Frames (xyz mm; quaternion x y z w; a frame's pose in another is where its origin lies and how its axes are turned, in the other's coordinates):
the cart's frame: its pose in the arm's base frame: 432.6 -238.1 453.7 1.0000 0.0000 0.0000 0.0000
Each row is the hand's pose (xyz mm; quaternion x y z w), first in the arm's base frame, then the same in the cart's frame.
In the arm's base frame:
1: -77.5 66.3 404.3 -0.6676 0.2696 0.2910 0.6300
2: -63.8 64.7 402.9 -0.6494 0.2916 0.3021 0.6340
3: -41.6 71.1 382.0 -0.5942 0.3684 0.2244 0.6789
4: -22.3 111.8 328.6 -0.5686 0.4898 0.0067 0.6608
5: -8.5 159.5 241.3 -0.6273 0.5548 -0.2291 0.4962
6: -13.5 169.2 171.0 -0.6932 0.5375 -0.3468 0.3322
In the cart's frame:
1: -510.1 -304.4 49.4 0.6300 -0.2910 0.2696 0.6676
2: -496.4 -302.8 50.8 0.6340 -0.3021 0.2916 0.6494
3: -474.2 -309.2 71.7 0.6789 -0.2244 0.3684 0.5942
4: -454.9 -349.9 125.1 0.6608 -0.0067 0.4898 0.5686
5: -441.1 -397.6 212.4 0.4962 0.2291 0.5548 0.6273
6: -446.1 -407.3 282.7 0.3322 0.3468 0.5375 0.6932

